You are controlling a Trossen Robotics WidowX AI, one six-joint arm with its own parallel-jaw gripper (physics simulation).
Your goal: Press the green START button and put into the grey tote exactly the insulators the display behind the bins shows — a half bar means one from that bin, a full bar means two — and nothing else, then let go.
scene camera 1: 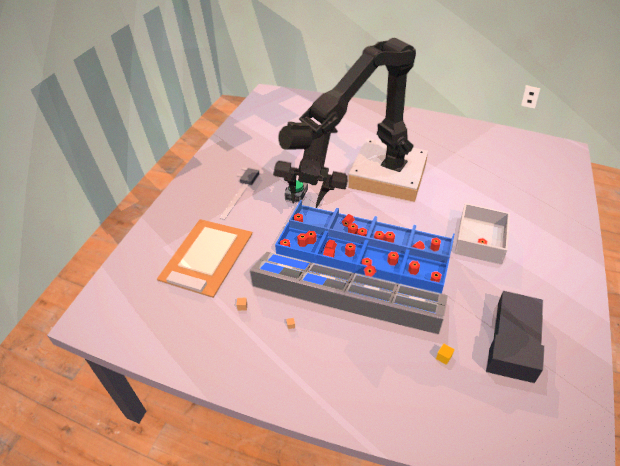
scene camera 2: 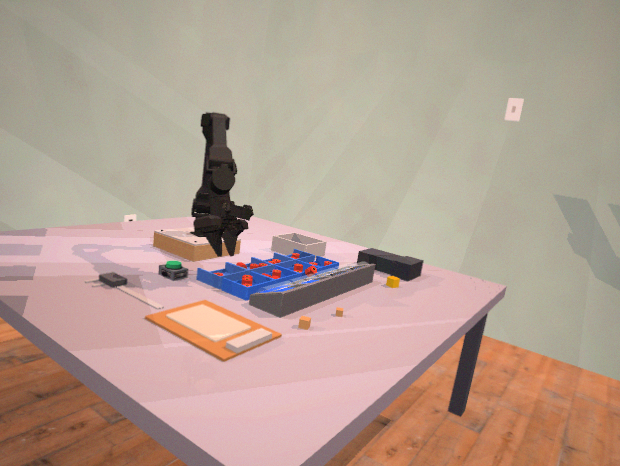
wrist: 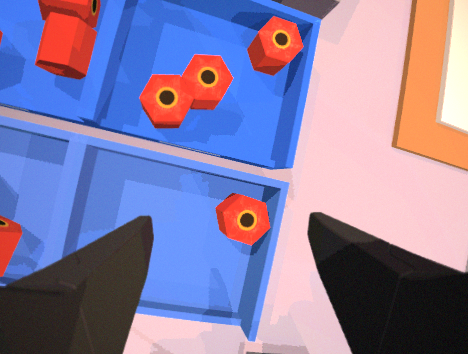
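Note:
My gripper (scene camera 1: 305, 202) (scene camera 2: 225, 254) (wrist: 231, 225) is open and empty, above the robot-side left corner of the blue bins (scene camera 1: 316, 217) (wrist: 175, 270). In the wrist view, a red insulator (scene camera 1: 298, 217) (wrist: 245, 232) lies between and below the fingertips, near the corner bin's outer wall. The adjoining display-side bin holds three insulators; two touch (wrist: 166, 112) (wrist: 212, 95). The display (scene camera 1: 345, 305) (scene camera 2: 325, 293) shows a full bar and a half bar in its leftmost panel, and a half bar in the second. The green button (scene camera 1: 299, 186) (scene camera 2: 173, 264) is beside the bins. The grey tote (scene camera 1: 481, 254) (scene camera 2: 295, 246) holds an insulator (scene camera 1: 482, 241).
An orange clipboard (scene camera 1: 243, 240) (scene camera 2: 160, 318) lies left of the display. A dark block (scene camera 1: 516, 330) (scene camera 2: 390, 264) stands at the right. A yellow cube (scene camera 1: 445, 353) (scene camera 2: 392, 282) and two small orange cubes (scene camera 1: 241, 303) (scene camera 1: 290, 323) lie beyond the display. A small dark device (scene camera 1: 249, 175) (scene camera 2: 112, 279) lies left of the button.

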